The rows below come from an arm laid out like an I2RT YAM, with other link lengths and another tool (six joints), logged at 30 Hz.
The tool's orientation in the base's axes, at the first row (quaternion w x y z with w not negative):
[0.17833, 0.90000, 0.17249, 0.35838]
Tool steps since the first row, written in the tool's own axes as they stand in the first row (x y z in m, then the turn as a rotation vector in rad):
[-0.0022, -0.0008, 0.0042, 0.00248, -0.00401, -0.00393]
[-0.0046, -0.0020, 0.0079, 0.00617, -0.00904, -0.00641]
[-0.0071, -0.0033, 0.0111, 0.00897, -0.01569, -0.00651]
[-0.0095, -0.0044, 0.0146, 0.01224, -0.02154, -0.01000]
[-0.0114, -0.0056, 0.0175, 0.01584, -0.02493, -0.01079]
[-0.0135, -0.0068, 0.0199, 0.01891, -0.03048, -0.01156]
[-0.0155, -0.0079, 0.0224, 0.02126, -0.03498, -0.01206]
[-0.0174, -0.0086, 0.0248, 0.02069, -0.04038, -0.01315]
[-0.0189, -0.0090, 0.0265, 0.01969, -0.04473, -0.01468]
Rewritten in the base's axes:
[0.0013, -0.0011, -0.0045, -0.00181, 0.00538, 0.00233]
[0.0021, -0.0018, -0.0089, -0.00196, 0.01190, 0.00394]
[0.0024, -0.0024, -0.0132, -0.00133, 0.01897, 0.00268]
[0.0030, -0.0032, -0.0174, -0.00263, 0.02623, 0.00436]
[0.0035, -0.0035, -0.0210, -0.00135, 0.03093, 0.00549]
[0.0036, -0.0039, -0.0244, -0.00081, 0.03730, 0.00534]
[0.0038, -0.0043, -0.0278, -0.00038, 0.04237, 0.00505]
[0.0041, -0.0050, -0.0308, -0.00252, 0.04707, 0.00306]
[0.0042, -0.0056, -0.0330, -0.00508, 0.05075, 0.00158]

